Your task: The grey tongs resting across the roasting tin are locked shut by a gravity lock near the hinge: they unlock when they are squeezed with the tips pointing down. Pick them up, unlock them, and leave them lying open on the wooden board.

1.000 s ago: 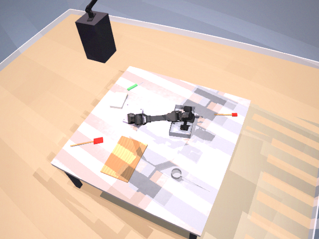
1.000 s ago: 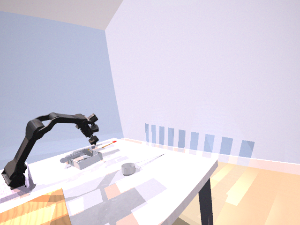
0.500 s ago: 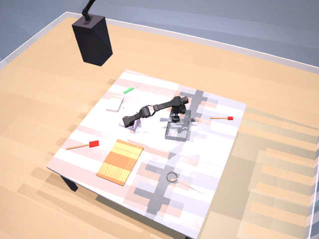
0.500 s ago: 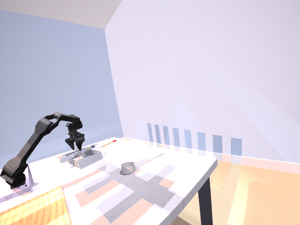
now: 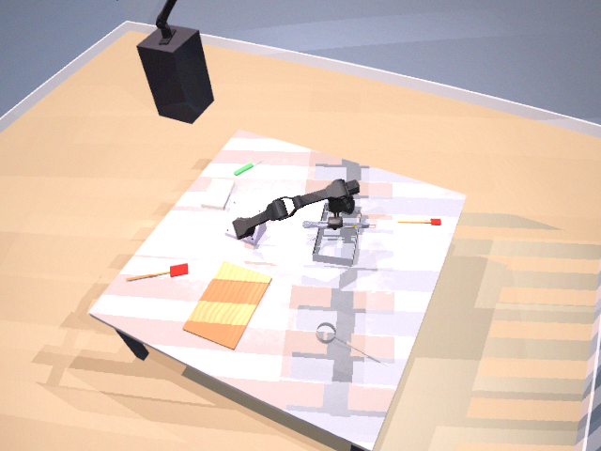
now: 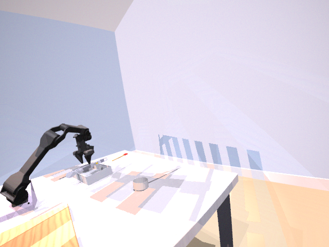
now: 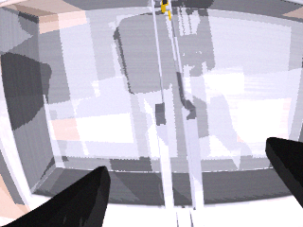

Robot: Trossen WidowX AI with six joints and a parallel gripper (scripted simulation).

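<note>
My gripper tip is now 7 cm above the grey roasting tin, 2 cm short of it and 1 cm to the left of it. From my gripper tip the other things lie so: yellow lock piece 8 cm ahead, 3 cm to the left, 3 cm below; white block 63 cm behind, 8 cm below, 1 cm to the left; wooden board 51 cm to the right, 27 cm behind, 9 cm below.
</note>
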